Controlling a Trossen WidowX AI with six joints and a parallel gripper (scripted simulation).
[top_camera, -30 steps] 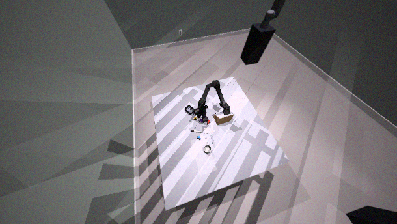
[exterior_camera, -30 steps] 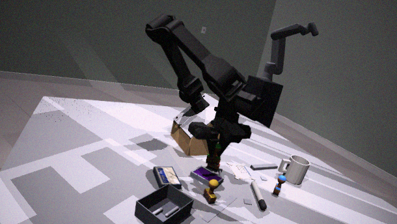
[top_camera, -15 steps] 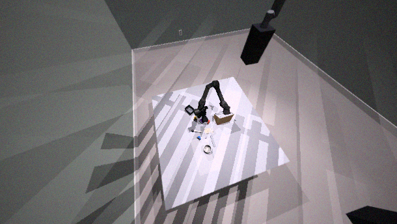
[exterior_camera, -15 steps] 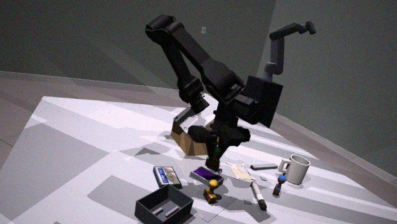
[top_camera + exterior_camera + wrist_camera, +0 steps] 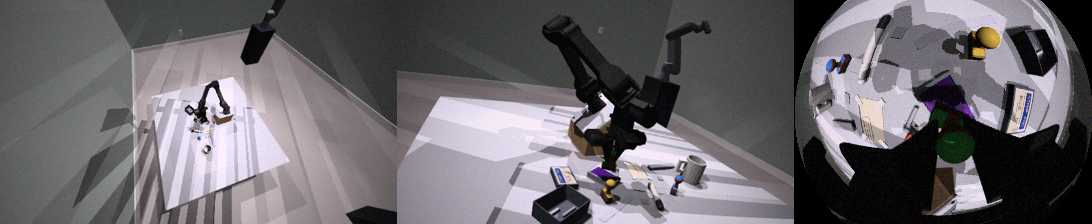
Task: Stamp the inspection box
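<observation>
Right now my gripper tip is 60 mm above the purple ink pad. Round my gripper tip: yellow-knobbed stamp: 90 mm ahead, 40 mm to the right, 50 mm below; green-knobbed stamp: right at my gripper tip; red-knobbed stamp: 60 mm behind, 50 mm to the left, 50 mm below.
</observation>
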